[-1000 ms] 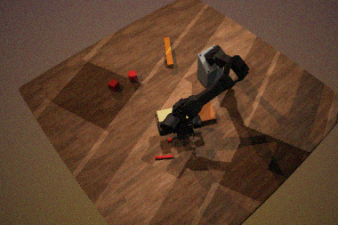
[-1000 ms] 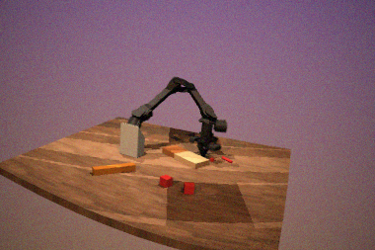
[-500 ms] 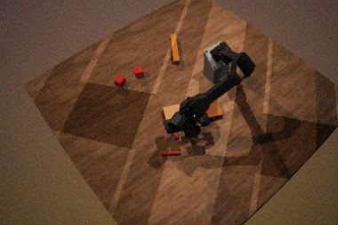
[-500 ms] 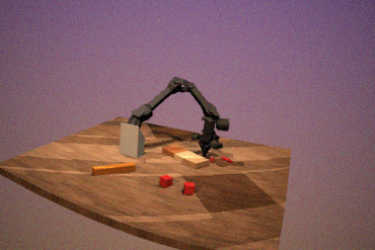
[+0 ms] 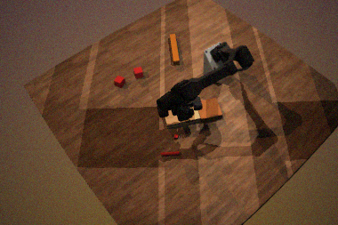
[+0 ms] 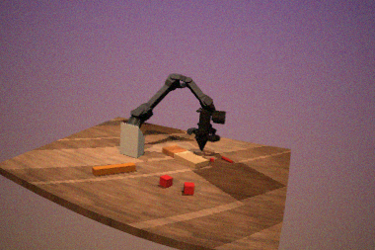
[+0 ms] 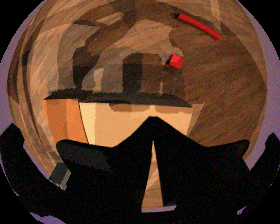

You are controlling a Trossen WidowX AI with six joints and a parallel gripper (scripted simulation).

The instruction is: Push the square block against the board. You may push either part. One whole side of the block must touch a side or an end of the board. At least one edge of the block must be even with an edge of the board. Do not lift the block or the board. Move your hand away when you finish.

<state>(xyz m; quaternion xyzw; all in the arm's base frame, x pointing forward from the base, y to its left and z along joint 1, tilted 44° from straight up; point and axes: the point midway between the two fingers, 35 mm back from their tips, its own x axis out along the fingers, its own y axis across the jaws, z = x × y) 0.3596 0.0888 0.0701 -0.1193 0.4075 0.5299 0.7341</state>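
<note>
Now: the tan block 5 cm below my gripper tip, 4 cm behind it and 3 cm to the right of it. Also, from my gripper tip: thin red stick 13 cm ahead, 8 cm to the left, 6 cm below; long orange bar 39 cm to the right, 31 cm behind, 5 cm below; orange-brown square block 15 cm behind, 5 cm below, 4 cm to the left.
</note>
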